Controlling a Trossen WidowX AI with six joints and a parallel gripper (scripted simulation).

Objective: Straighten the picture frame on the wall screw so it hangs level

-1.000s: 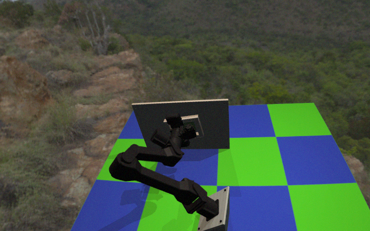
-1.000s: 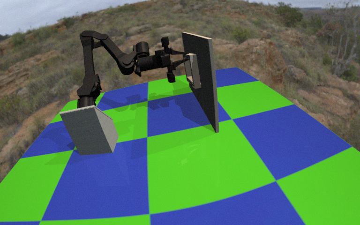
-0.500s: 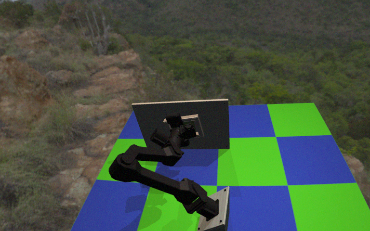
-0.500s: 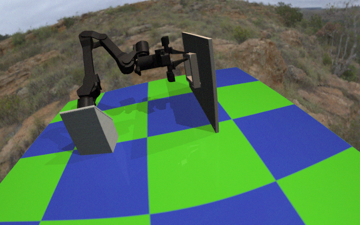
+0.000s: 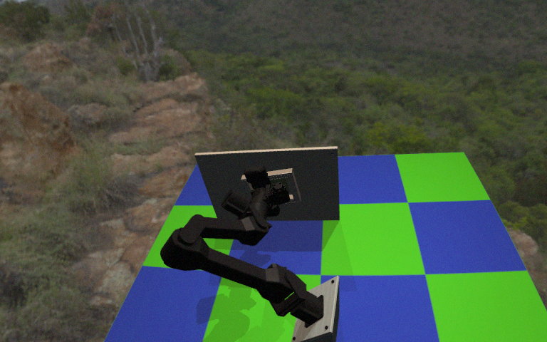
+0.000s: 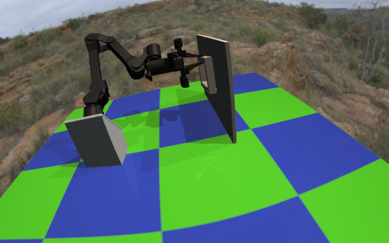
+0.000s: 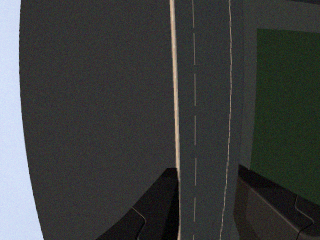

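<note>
My gripper tip is 5 cm above the picture frame, 1 cm to the left of it and 1 cm short of it. The rest, counted from my gripper tip: wall panel (7 cm below, 2 cm ahead).
</note>
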